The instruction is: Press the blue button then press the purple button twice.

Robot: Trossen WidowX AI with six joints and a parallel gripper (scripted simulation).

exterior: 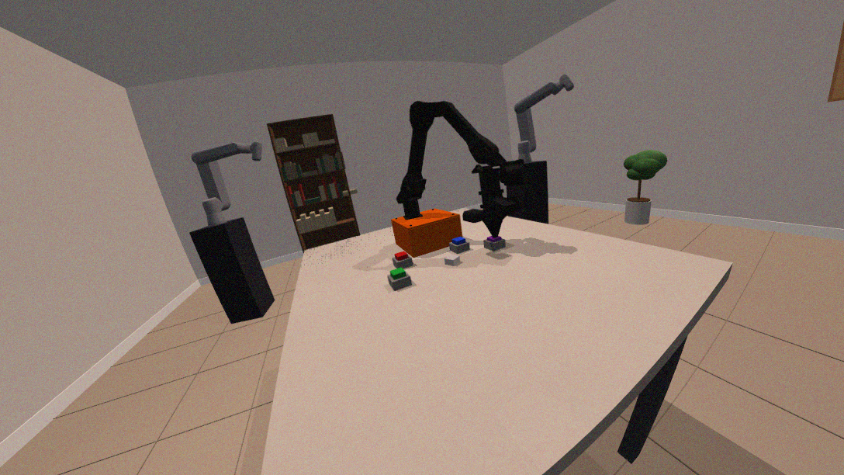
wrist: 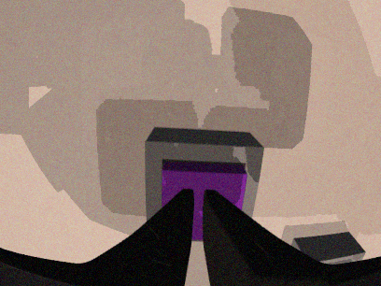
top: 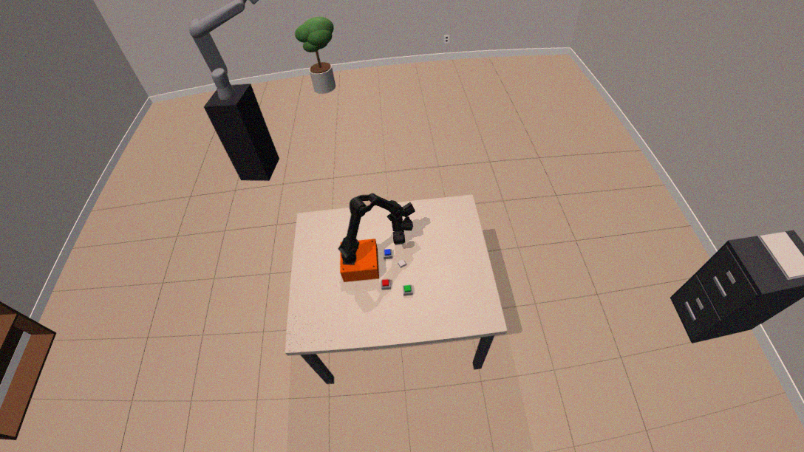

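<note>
Right now my gripper tip is 10 mm above the purple button. From my gripper tip the other things lie so: red button: 290 mm to the right, 40 mm behind; blue button: 100 mm to the right, 50 mm behind; small white block: 160 mm to the right, 30 mm ahead, 20 mm below.
</note>
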